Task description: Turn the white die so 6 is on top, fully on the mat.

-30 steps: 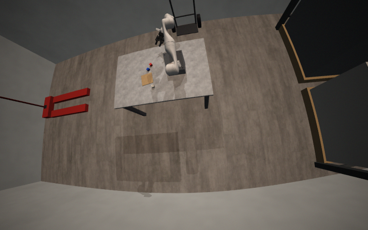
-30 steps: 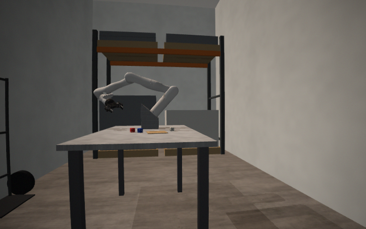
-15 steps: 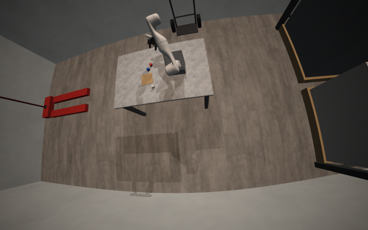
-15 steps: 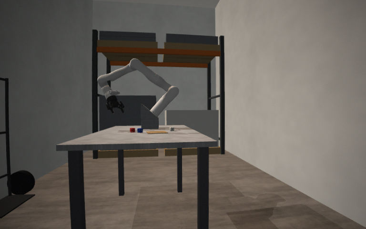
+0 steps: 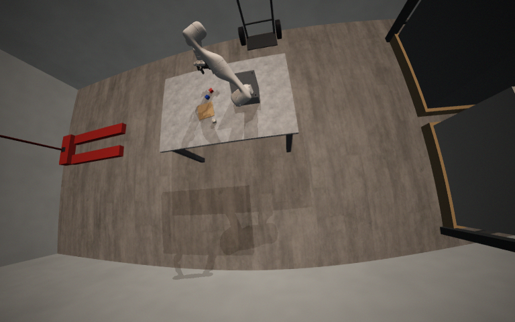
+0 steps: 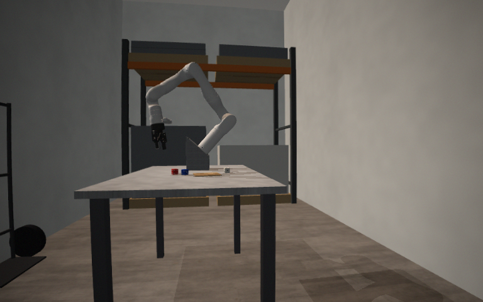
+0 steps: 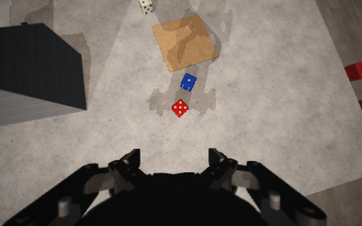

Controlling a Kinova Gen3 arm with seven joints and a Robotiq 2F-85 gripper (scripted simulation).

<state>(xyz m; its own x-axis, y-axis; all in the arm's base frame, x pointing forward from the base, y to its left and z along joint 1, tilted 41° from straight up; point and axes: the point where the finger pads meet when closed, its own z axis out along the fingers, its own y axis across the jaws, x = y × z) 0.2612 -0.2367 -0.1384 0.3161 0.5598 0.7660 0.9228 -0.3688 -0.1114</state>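
My gripper is now 40 mm short of the red die, 70 mm to the right of it and 130 mm above it. The rest, counted from my hand: tan mat 120 mm ahead, 240 mm to the left, 140 mm below; then blue die 90 mm ahead, 130 mm to the left, 130 mm below; then white die 60 mm ahead, 370 mm to the left, 130 mm below.
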